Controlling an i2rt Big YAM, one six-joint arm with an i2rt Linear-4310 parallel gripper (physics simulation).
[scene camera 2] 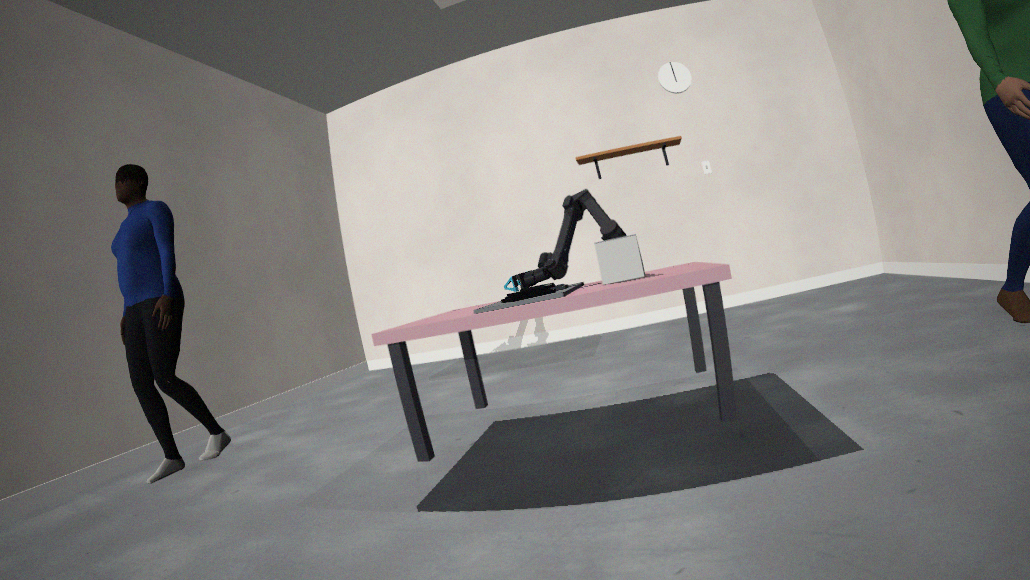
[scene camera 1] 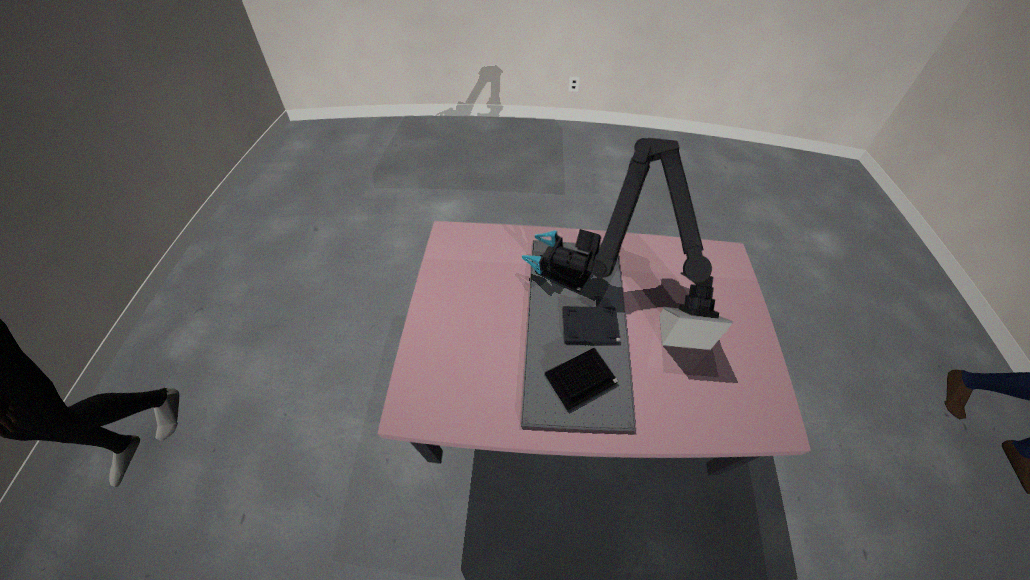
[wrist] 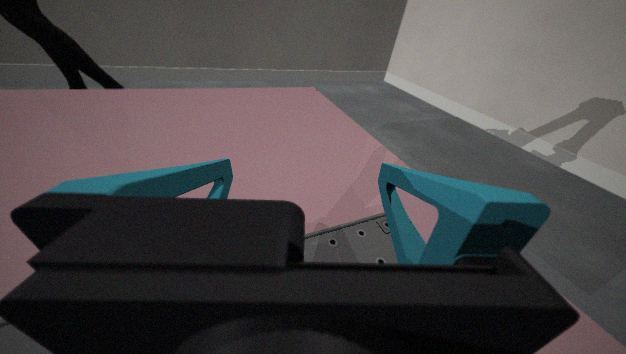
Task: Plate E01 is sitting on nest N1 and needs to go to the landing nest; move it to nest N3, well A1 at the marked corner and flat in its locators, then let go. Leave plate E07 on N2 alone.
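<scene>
My gripper (scene camera 1: 529, 247) (scene camera 2: 507, 285) (wrist: 306, 170) is open and empty. Its teal fingers point toward the left table side, low over the far end of the grey holed board (scene camera 1: 542, 324) (wrist: 347, 237). A dark block beneath the gripper is mostly hidden. A flat dark nest (scene camera 1: 591, 325) lies mid-board, with a white mark at its near right corner; no wells show on it. A black plate with a grid of wells (scene camera 1: 580, 374) sits turned at an angle at the near end, a white mark by its right corner. Labels cannot be read, so I cannot tell which is E01, E07, N1, N2 or N3.
A pale box-like block (scene camera 1: 695, 331) (scene camera 2: 619, 259) stands by the arm's base, right of the board on the pink table (scene camera 1: 461, 324) (scene camera 2: 691, 275) (wrist: 200, 120). People stand on the floor beyond both table sides. A wooden shelf (scene camera 2: 628, 150) hangs on the wall.
</scene>
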